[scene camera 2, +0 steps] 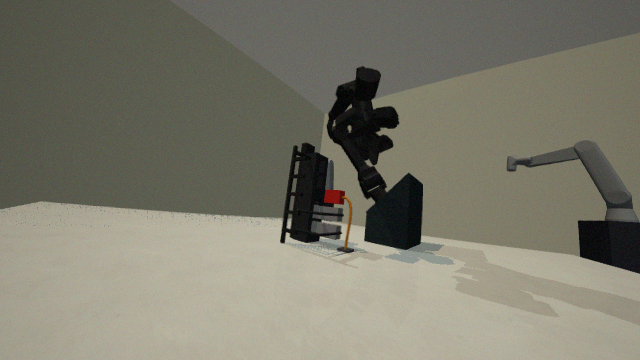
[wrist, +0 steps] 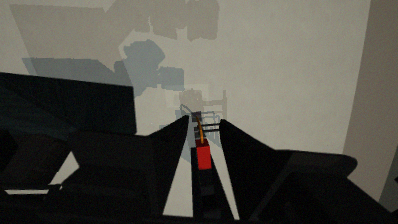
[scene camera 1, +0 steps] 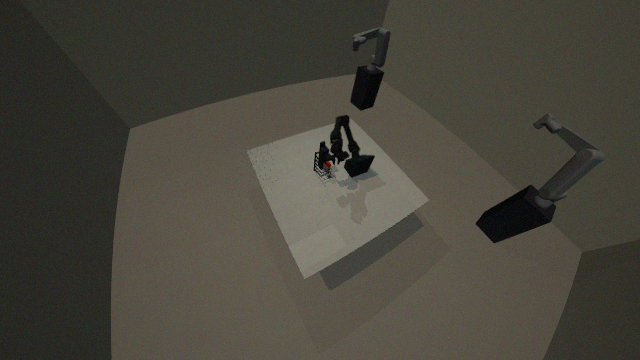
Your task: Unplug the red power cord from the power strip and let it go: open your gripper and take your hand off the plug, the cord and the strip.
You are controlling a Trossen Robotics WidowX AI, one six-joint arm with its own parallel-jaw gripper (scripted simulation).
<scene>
I see my gripper [scene camera 2: 370,162].
My gripper shows as well in the wrist view [wrist: 204,121].
</scene>
